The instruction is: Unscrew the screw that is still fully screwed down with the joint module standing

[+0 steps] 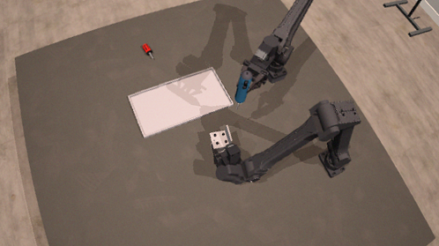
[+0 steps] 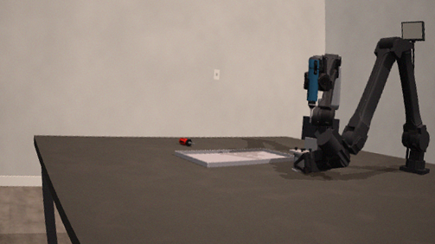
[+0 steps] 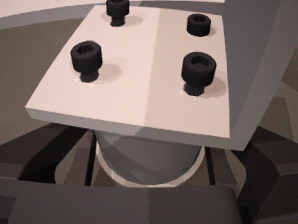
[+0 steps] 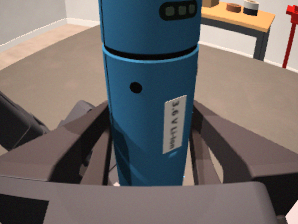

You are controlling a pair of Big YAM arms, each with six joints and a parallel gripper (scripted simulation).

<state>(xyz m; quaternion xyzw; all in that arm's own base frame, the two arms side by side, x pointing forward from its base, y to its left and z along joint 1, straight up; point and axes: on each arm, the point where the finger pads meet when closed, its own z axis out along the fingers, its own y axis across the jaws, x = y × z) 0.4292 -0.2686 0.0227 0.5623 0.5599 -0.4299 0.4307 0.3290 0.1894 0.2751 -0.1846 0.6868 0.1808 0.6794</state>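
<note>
My left gripper is now 50 mm below the white bracket plate. The rest, counted from my left hand: red tool (90 mm ahead, 580 mm to the right, 10 mm below); flat white tray (60 mm ahead, 260 mm to the right, 20 mm below).
</note>
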